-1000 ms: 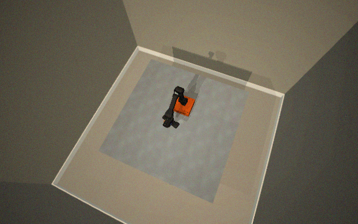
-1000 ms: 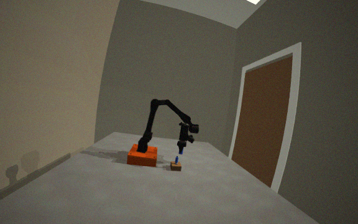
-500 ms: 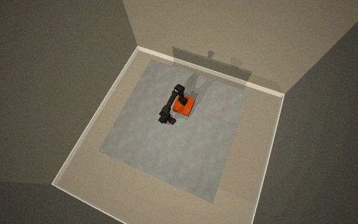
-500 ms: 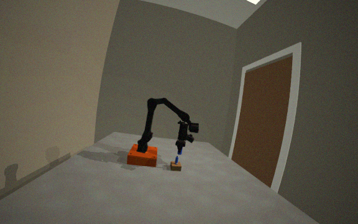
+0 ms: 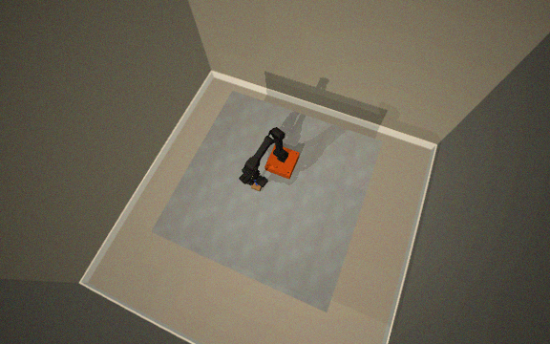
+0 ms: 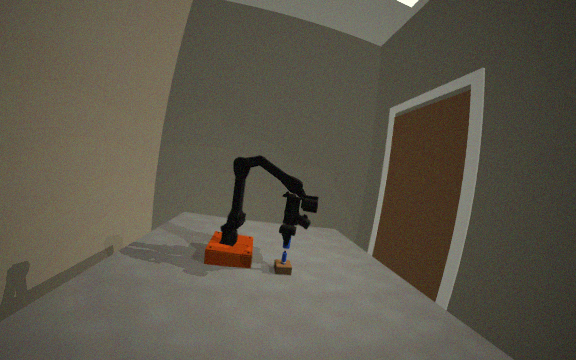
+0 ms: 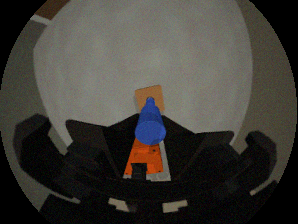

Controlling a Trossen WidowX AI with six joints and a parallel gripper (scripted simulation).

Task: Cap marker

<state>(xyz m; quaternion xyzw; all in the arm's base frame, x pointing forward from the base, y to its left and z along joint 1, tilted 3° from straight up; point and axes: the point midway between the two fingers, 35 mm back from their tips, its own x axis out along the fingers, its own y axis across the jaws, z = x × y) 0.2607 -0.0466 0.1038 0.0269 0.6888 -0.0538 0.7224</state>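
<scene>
The brown holder block is 110 mm below my gripper tip. The rest, counted from my gripper tip: blue cap (10 mm above).
</scene>
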